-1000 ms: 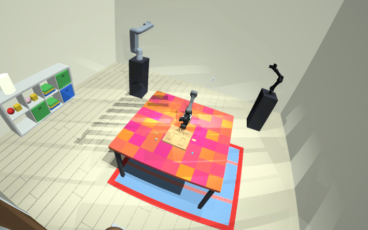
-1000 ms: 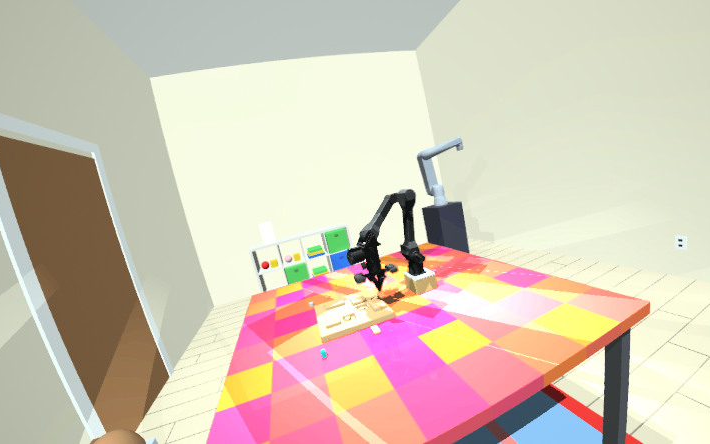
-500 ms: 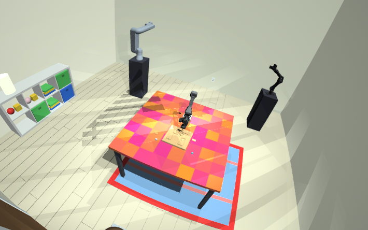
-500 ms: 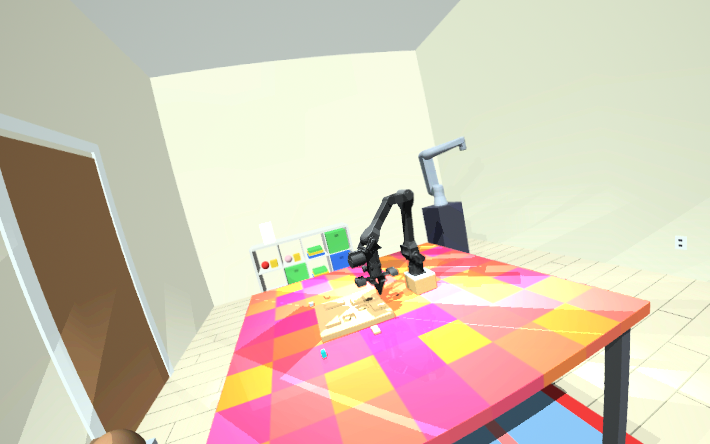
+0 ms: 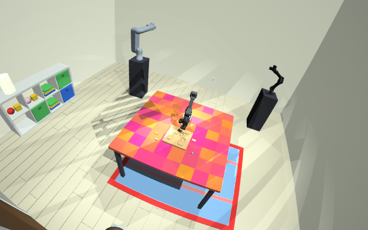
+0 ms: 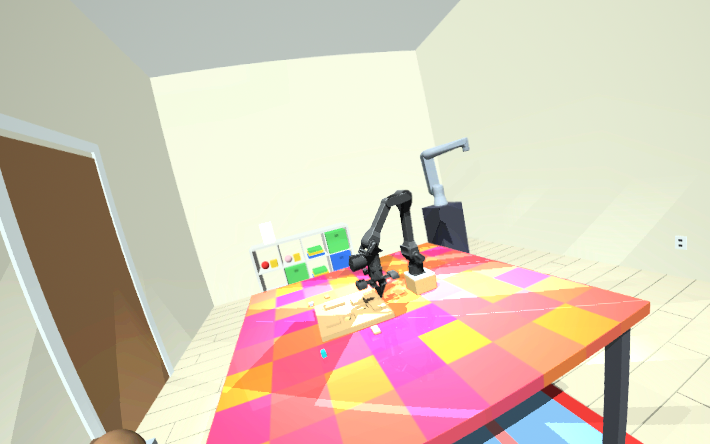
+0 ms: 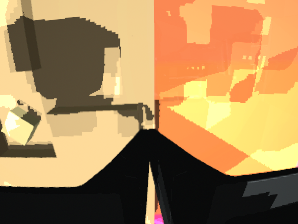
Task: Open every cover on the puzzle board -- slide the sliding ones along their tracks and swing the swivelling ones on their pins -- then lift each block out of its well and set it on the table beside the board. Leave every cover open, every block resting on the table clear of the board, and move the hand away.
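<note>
Right now the tan wooden puzzle board is 130 mm ahead of my gripper tip, 40 mm to the right of it and 20 mm below it. Round my gripper tip: cyan block: 310 mm ahead, 190 mm to the left, 20 mm below.
</note>
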